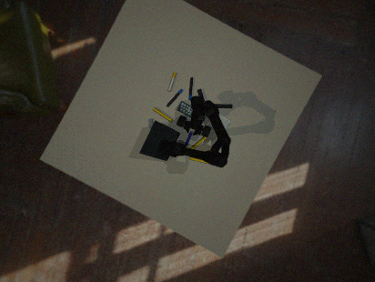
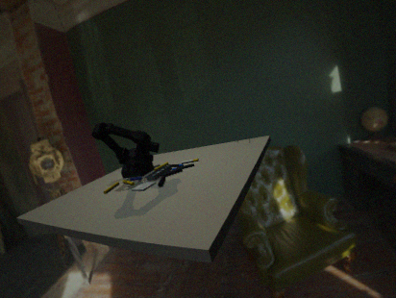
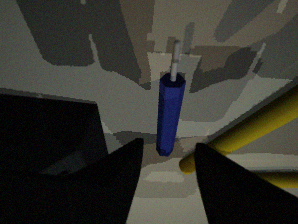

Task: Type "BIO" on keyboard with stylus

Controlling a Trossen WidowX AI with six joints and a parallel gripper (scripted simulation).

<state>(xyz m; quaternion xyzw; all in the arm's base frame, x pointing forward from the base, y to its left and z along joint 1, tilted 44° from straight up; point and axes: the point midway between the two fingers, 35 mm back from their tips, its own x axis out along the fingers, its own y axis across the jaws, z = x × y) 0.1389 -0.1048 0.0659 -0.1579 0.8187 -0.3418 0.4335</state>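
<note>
The blue stylus lies 4 cm below my gripper tip. From my gripper tip the other things lie so: white note 15 cm to the right, 13 cm ahead, 5 cm below; grey stylus tip 4 cm below, 4 cm ahead.
</note>
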